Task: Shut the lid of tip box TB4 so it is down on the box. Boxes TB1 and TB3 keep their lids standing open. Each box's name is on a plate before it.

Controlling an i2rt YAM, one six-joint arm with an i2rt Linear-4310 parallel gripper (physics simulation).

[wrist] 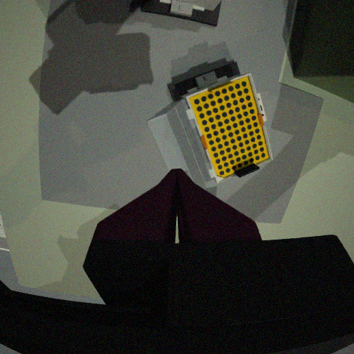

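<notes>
Tip box TB4 point(231, 125), with a yellow rack full of dark round holes, sits right of the middle of the wrist view, turned at a slant. Its small white name plate point(261, 104) shows at a steep angle on its right side; the lettering is hard to read. Its pale grey lid point(167, 135) stands open along the box's left side. My gripper point(176, 177) is shut with nothing between the fingers. Its tips overlap the lid's near end in the view, left of the box's lower corner; whether they touch the lid cannot be told.
Part of another dark-based object point(181, 8) shows at the top edge. A large dark green block point(325, 42) stands at the upper right. A grey mat point(90, 160) lies under the box, with broad dark shadows at the upper left.
</notes>
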